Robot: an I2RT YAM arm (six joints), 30 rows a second.
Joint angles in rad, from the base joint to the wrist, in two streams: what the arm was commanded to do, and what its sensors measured. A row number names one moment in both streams.
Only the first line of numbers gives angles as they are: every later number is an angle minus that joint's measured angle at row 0.
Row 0, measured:
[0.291, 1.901, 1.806, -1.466, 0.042, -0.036]
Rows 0 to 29, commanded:
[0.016, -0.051, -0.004, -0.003, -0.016, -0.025]
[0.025, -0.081, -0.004, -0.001, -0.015, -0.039]
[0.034, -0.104, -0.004, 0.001, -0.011, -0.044]
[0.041, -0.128, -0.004, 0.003, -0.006, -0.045]
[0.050, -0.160, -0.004, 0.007, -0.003, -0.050]
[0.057, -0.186, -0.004, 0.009, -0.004, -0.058]
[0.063, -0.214, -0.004, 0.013, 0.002, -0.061]
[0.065, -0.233, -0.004, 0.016, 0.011, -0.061]
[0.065, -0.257, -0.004, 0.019, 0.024, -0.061]
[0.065, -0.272, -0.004, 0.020, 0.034, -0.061]
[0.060, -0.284, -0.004, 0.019, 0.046, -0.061]
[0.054, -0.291, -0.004, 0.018, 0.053, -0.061]
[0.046, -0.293, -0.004, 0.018, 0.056, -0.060]
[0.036, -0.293, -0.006, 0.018, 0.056, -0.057]
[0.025, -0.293, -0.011, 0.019, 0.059, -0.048]
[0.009, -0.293, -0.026, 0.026, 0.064, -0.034]
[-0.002, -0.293, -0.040, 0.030, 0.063, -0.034]
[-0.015, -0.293, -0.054, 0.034, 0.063, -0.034]
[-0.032, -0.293, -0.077, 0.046, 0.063, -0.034]
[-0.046, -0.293, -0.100, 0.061, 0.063, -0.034]
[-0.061, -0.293, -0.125, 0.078, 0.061, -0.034]
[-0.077, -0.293, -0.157, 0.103, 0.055, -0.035]
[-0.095, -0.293, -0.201, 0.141, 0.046, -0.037]
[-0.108, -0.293, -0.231, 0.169, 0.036, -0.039]
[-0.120, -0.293, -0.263, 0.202, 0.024, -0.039]
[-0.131, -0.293, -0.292, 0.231, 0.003, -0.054]
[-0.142, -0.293, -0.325, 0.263, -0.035, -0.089]
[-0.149, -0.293, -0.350, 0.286, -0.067, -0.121]
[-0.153, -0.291, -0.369, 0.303, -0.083, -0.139]
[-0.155, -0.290, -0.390, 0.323, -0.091, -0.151]
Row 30, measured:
[-0.141, -0.297, -0.337, 0.288, -0.009, -0.082]
